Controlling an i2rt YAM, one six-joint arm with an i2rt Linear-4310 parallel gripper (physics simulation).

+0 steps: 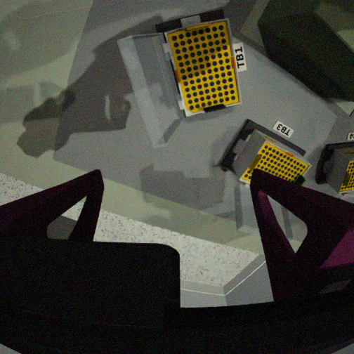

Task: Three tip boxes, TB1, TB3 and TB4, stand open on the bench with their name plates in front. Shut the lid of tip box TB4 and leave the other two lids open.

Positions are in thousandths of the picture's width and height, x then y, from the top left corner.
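Visible in the scene: a grey mat (284, 360), a clear lid (417, 177), another clear lid (696, 626), and my gripper (499, 501).
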